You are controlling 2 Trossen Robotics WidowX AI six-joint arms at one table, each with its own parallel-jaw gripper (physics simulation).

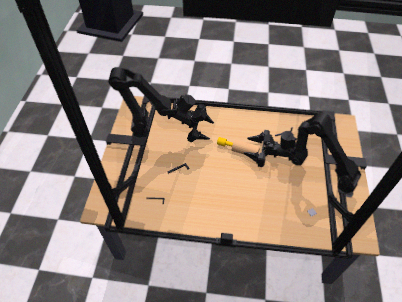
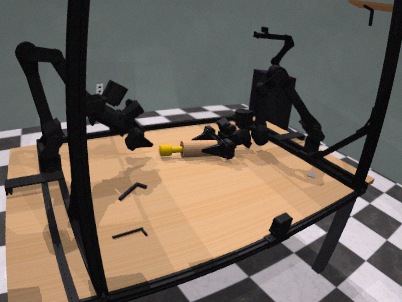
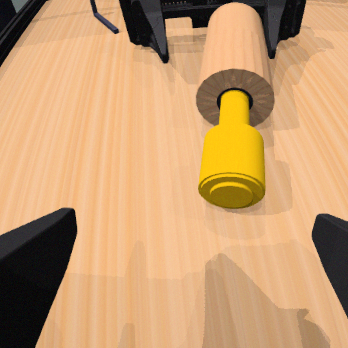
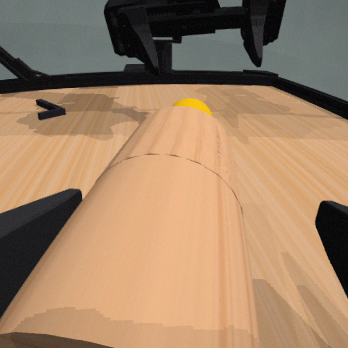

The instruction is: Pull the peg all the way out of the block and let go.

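Pixels of known places: left gripper, between the fingertips: [image 1: 211,131] [image 2: 148,138] [image 3: 199,223] [image 4: 208,66]; right gripper, between the fingertips: [image 1: 245,145] [image 2: 196,145] [image 3: 218,55] [image 4: 203,207]; left arm's base, origin of its link: [image 1: 140,133] [image 2: 50,170]; right arm's base, origin of its link: [image 1: 345,187] [image 2: 311,150].
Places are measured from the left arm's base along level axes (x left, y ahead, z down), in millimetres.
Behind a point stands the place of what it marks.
A yellow peg [image 1: 222,142] {x 49, y 398, z -20 mm} [image 2: 165,150] {x 46, y 387, z -15 mm} [image 3: 232,155] {x 64, y 385, z -25 mm} [image 4: 192,106] {x 65, y 403, z -25 mm} has its thin shaft in the end hole of a round wooden block [image 1: 244,147] {x 41, y 504, z -33 mm} [image 2: 192,148] {x 32, y 476, z -22 mm} [image 3: 235,45] {x 58, y 479, z -37 mm} [image 4: 170,225] {x 59, y 544, z -36 mm}, which lies on its side. The wide yellow head and a short stretch of shaft stick out. My left gripper [image 1: 210,129] {x 80, y 337, z -46 mm} [image 3: 199,223] {x 80, y 337, z -46 mm} [image 4: 208,66] {x 80, y 337, z -46 mm} is open and empty, above the table and a little off the peg's head end. My right gripper [image 1: 244,145] {x 69, y 505, z -13 mm} [image 2: 199,145] {x 69, y 505, z -13 mm} [image 3: 218,55] {x 69, y 505, z -13 mm} [image 4: 203,207] {x 69, y 505, z -13 mm} is open, its fingers on either side of the block. The shaft's inner part is hidden in the block.
One black angled key [image 1: 177,168] {x -130, y 237, z 14 mm} [image 2: 128,192] {x -138, y 231, z 13 mm} [image 4: 51,114] {x -104, y 277, z 16 mm} and a second black angled key [image 1: 155,198] {x -304, y 199, z 14 mm} [image 2: 127,233] {x -305, y 196, z 15 mm} lie on the table. A small grey piece [image 1: 312,212] {x -173, y 853, z 16 mm} [image 2: 311,175] {x -176, y 845, z 16 mm} lies near the right arm's side. A black frame [image 1: 180,236] {x -433, y 357, z 22 mm} edges the table.
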